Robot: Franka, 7 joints.
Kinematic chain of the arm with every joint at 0, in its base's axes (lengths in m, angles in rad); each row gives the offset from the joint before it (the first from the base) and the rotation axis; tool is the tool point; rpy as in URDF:
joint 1: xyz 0 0 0.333 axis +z
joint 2: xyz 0 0 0 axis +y
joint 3: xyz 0 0 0.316 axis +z
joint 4: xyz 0.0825 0 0 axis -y
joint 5: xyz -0.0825 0 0.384 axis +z
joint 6: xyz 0 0 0 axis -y
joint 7: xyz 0.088 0 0 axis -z
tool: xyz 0 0 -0.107 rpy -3.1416 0 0
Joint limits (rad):
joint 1: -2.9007..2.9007
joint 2: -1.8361..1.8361
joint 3: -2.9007..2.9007
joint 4: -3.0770..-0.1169
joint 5: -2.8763..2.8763
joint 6: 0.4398..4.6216
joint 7: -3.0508..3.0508
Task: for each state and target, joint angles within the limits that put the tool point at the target. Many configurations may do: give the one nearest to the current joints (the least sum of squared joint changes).
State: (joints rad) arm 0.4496 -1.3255 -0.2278 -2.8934 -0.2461 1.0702 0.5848
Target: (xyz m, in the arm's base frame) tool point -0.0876 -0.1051 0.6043
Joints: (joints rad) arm 0.1652 -1.8361 -0.1731 -2.3597 -0.2847 0.6863 0.5848
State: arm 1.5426 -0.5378 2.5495 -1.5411 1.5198 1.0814 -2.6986
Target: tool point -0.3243 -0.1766 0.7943
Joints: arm 1.2211 0.2750 2.2892 -1.5933 1.4107 0.6935 -2.6986
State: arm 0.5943 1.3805 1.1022 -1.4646 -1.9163 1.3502 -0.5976
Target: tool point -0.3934 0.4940 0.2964
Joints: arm 1.1841 1.2650 1.5425 -1.8829 -1.8456 1.4517 -0.5976
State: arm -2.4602 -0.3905 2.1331 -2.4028 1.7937 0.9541 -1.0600
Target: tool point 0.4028 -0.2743 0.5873
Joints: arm -2.7301 0.0382 1.8794 -2.0766 1.8999 0.8384 -1.0600
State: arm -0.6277 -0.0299 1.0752 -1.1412 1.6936 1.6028 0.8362
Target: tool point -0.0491 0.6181 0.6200
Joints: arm -0.4053 -0.4932 1.5831 -1.5925 1.5814 1.5148 0.8362
